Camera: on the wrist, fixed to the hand. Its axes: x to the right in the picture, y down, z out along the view.
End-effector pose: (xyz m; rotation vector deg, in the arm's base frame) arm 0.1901 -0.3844 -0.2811 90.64 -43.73 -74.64
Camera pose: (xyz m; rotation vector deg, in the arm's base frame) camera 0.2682 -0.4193 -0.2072 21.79 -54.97 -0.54
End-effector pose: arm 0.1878 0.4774 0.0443 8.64 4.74 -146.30
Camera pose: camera 0.2252 0.3986 -0.0276 16.47 29.85 -49.96
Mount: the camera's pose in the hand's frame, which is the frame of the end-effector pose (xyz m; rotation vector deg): 0.0210 0.0882 -0.0675 -30.33 19.72 90.26
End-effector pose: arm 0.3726 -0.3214 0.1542 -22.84 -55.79 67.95
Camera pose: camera 0.3758 -0.2554 0.0625 -112.06 -30.57 119.28
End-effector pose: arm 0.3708 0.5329 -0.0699 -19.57 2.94 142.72
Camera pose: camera 0.3184 0.4658 -0.1443 40.08 9.87 -114.69
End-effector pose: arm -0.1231 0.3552 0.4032 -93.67 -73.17 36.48
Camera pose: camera -0.0204 0.3491 0.3564 -165.92 22.72 47.69
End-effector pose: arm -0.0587 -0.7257 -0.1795 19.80 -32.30 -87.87
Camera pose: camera 0.0508 -0.7533 -0.1845 -14.52 -1.24 -2.04
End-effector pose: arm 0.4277 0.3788 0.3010 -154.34 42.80 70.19
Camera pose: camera 0.4445 0.2746 0.3415 67.27 -95.71 -30.48
